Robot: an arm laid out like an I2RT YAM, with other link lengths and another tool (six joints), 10 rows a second.
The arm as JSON. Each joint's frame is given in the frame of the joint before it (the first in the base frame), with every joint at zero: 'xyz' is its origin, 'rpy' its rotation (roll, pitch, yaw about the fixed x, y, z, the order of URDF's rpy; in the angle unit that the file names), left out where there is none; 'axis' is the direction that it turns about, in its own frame. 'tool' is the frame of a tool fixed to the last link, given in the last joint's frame.
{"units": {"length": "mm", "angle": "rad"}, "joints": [
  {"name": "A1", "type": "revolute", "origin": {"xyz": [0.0, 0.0, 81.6]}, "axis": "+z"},
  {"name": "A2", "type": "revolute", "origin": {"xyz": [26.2, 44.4, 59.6], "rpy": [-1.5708, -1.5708, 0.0]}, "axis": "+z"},
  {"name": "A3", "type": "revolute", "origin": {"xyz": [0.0, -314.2, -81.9], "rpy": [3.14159, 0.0, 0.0]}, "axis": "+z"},
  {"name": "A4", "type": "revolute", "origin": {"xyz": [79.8, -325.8, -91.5], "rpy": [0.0, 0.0, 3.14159]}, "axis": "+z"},
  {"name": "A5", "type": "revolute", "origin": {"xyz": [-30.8, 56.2, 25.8], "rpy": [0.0, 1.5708, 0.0]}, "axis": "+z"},
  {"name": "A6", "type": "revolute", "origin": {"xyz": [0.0, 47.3, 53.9], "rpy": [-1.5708, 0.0, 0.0]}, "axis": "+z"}
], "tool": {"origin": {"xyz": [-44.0, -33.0, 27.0], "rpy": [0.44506, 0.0, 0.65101]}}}
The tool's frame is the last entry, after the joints.
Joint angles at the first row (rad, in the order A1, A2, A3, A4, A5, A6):
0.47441, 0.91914, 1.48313, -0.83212, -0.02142, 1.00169
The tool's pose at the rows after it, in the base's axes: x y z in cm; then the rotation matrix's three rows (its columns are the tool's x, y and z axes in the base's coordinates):
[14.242, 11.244, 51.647], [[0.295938, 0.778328, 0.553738], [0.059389, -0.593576, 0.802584], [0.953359, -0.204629, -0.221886]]
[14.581, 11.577, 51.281], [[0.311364, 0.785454, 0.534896], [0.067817, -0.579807, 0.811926], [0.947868, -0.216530, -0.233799]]
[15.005, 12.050, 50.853], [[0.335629, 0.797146, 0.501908], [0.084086, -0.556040, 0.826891], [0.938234, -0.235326, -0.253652]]
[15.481, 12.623, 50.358], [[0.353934, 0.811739, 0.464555], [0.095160, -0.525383, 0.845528], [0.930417, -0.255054, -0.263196]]
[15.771, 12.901, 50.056], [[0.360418, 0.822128, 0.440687], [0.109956, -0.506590, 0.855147], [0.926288, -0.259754, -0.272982]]
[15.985, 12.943, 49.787], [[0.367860, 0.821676, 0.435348], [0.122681, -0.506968, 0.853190], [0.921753, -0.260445, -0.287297]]
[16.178, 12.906, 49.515], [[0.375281, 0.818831, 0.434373], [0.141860, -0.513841, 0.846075], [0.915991, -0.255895, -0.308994]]
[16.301, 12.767, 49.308], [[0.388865, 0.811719, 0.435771], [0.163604, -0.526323, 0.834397], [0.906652, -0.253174, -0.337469]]
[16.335, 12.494, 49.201], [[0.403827, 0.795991, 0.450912], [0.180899, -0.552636, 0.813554], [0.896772, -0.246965, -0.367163]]
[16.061, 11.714, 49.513], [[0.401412, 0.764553, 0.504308], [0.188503, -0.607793, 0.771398], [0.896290, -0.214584, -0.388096]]
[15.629, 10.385, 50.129], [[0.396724, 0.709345, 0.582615], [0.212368, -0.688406, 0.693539], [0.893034, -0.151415, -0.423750]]
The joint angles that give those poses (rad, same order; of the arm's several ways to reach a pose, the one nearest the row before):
0.47435, 0.92702, 1.46803, -0.83373, -0.03577, 1.00227
0.47448, 0.93771, 1.46210, -0.83403, -0.05481, 1.00193
0.47482, 0.95642, 1.46033, -0.84181, -0.08699, 0.99882
0.47540, 0.97252, 1.45200, -0.83720, -0.12592, 0.99786
0.47550, 0.98226, 1.44764, -0.83603, -0.14876, 0.98782
0.47411, 0.98870, 1.44454, -0.84099, -0.15064, 0.97929
0.47469, 0.99587, 1.44337, -0.85145, -0.14264, 0.96561
0.47416, 1.00517, 1.44789, -0.87297, -0.12966, 0.95205
0.47487, 1.01246, 1.45511, -0.89811, -0.09886, 0.94366
0.47494, 1.00510, 1.46639, -0.92005, -0.02783, 0.93571
0.47474, 0.99794, 1.49018, -0.95827, 0.08691, 0.91222

